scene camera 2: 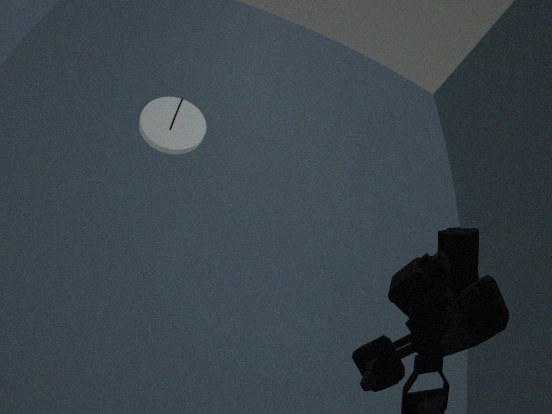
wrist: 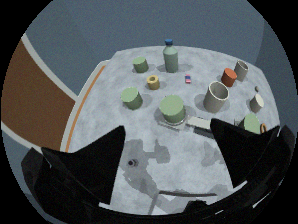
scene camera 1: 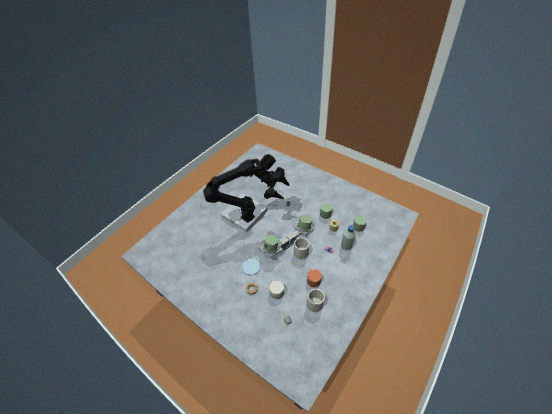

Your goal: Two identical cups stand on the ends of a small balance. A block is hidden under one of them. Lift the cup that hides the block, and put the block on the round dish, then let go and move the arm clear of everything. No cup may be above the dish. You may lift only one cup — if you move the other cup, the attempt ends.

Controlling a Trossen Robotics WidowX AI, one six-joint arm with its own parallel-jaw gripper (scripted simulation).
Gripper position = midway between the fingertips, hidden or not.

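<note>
Nothing is held by my gripper [scene camera 2: 401, 371], and it is open. I can see it in the wrist view as well, where I find my gripper [wrist: 170, 126].
</note>
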